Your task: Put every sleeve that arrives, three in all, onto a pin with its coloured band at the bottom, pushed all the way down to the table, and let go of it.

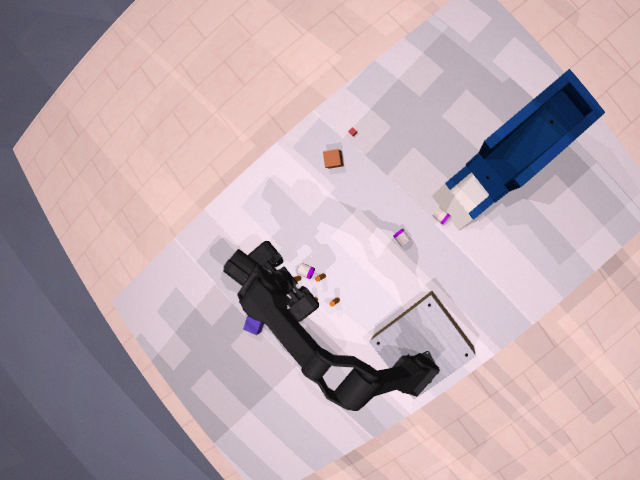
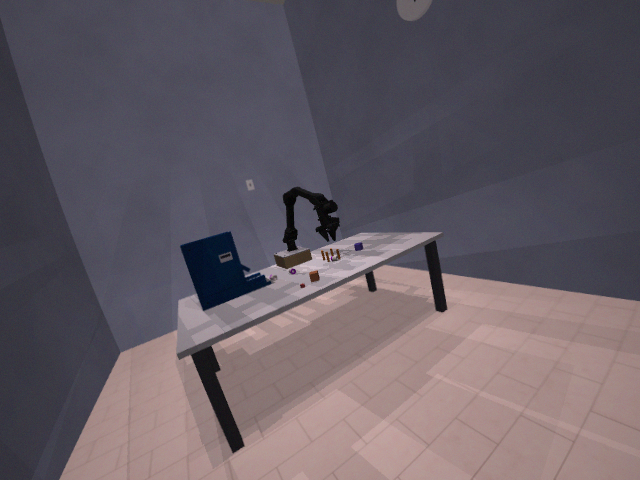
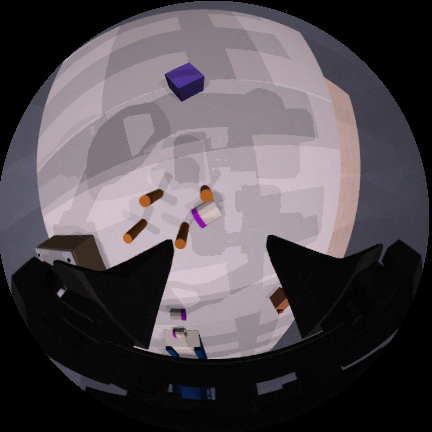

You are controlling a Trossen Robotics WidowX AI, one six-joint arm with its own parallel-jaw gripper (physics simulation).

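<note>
Several upright orange-brown pins (image 1: 334,301) (image 2: 338,254) (image 3: 151,197) stand grouped on the table. A white sleeve with a purple band (image 1: 305,270) (image 2: 333,258) (image 3: 208,212) lies on its side at the edge of the group, close to two pins, its band facing inward. A second sleeve (image 1: 402,238) (image 2: 292,271) (image 3: 176,314) lies on its side between the pins and the blue chute. A third sleeve (image 1: 440,216) (image 2: 273,277) (image 3: 180,333) lies on its side by the chute's pale plate. My gripper (image 1: 290,283) (image 2: 330,239) (image 3: 220,243) is open and empty, above the pins and first sleeve.
A blue chute (image 1: 532,149) (image 2: 214,273) stands at the table's far end. A purple block (image 1: 252,325) (image 2: 358,246) (image 3: 185,81) lies past the pins. An orange-brown block (image 1: 332,158) (image 2: 314,275) and a small red cube (image 1: 352,131) (image 2: 302,285) lie near one long edge. The arm's base box (image 1: 449,330) (image 2: 294,258) stands opposite.
</note>
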